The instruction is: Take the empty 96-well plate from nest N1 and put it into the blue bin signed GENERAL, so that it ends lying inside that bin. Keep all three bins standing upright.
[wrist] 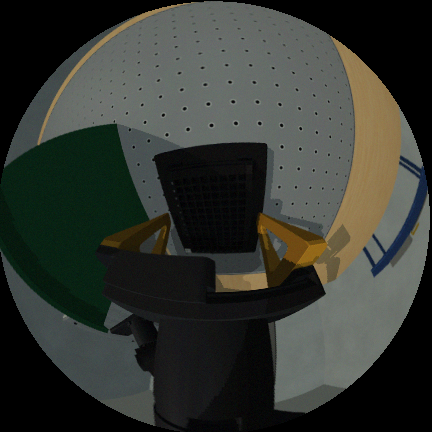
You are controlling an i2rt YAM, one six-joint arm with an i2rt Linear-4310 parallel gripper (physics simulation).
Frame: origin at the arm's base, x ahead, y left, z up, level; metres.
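Seen in the pictures: gripper, between the fingertips: (213,217); arm's base, origin of its link: (138,318).
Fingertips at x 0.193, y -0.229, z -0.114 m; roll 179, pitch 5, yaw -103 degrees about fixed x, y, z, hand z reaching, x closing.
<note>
Pixels of each thing's middle, then the offset from my fingertips to it. Level surfaces: height alone.
- dark 96-well plate, middle of its body: (214,216) dx -0.011, dy +0.003, dz -0.017 m
- black nest, middle of its body: (214,210) dx -0.011, dy +0.003, dz -0.028 m
- grey perforated board, height of its surface: dz -0.036 m
The dark 96-well plate (214,197), with its grid of wells, sits in a black nest (215,151) near the middle of the wrist view. No label on the nest can be read. My gripper (213,217) is open, with its orange fingertips wide apart, one at each side of the near part of the plate in the view. Nothing shows held between them; how high they are above the plate is hard to tell. The blue bin signed GENERAL does not show in this view.
A large dark green bin wall (65,195) stands close at the left, beside the left finger. A grey perforated board (220,90) lies under and behind the nest. A wooden table edge (377,135) runs along the right, with a blue frame-like object (406,232) beyond it.
</note>
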